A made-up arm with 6 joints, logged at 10 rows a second.
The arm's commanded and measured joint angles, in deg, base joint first. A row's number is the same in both.
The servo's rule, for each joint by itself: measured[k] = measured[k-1] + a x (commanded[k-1-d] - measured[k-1]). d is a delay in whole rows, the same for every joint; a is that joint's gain. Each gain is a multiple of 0.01, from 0.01 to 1. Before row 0 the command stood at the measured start. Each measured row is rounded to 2 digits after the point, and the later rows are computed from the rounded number. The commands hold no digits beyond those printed.
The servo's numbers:
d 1
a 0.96 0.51 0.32 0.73 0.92 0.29
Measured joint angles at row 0:
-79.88 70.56 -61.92 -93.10 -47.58 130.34
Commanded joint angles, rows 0 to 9:
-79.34 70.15 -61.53 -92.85 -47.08 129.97
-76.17 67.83 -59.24 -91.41 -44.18 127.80
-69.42 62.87 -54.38 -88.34 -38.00 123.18
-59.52 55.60 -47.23 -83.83 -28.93 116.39
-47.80 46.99 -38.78 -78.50 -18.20 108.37
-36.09 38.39 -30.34 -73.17 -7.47 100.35
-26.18 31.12 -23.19 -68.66 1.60 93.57
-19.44 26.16 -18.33 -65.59 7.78 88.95
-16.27 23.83 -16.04 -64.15 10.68 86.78
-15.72 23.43 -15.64 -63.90 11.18 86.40
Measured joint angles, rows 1 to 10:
-79.88 70.56 -61.92 -93.10 -47.58 130.34
-79.36 70.35 -61.80 -92.92 -47.12 130.23
-76.30 69.06 -60.98 -91.82 -44.42 129.53
-69.70 65.90 -58.87 -89.28 -38.51 127.69
-59.93 60.65 -55.15 -85.30 -29.70 124.41
-48.29 53.68 -49.91 -80.34 -19.12 119.76
-36.58 45.88 -43.65 -75.11 -8.40 114.13
-26.60 38.35 -37.10 -70.40 0.80 108.17
-19.73 32.13 -31.09 -66.89 7.22 102.60
-16.41 27.90 -26.27 -64.89 10.40 98.01

